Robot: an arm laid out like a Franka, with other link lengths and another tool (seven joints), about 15 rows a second.
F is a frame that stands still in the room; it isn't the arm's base.
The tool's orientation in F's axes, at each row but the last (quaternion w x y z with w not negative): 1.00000, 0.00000, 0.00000, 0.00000; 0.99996, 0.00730, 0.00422, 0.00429; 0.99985, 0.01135, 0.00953, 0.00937; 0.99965, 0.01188, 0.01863, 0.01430; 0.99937, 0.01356, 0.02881, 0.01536; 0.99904, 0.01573, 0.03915, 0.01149; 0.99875, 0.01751, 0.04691, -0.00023; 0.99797, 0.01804, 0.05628, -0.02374
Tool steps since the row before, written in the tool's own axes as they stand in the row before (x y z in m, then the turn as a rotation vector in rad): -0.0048, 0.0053, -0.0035, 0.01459, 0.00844, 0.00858; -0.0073, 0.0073, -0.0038, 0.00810, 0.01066, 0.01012; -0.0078, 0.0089, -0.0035, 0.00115, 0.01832, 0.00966; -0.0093, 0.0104, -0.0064, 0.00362, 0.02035, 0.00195; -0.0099, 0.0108, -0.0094, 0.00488, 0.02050, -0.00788; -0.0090, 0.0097, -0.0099, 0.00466, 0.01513, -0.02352; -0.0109, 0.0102, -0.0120, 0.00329, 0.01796, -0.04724; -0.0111, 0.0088, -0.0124, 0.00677, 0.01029, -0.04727
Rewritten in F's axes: -0.0048, 0.0053, -0.0035, 0.01459, 0.00844, 0.00858; -0.0074, 0.0073, -0.0036, 0.00809, 0.01058, 0.01021; -0.0080, 0.0088, -0.0031, 0.00100, 0.01812, 0.01005; -0.0098, 0.0103, -0.0058, 0.00312, 0.02040, 0.00231; -0.0107, 0.0107, -0.0085, 0.00380, 0.02084, -0.00757; -0.0100, 0.0098, -0.0089, 0.00247, 0.01595, -0.02331; -0.0120, 0.0106, -0.0106, -0.00111, 0.01961, -0.04668; -0.0120, 0.0098, -0.0108, 0.00196, 0.01179, -0.04736
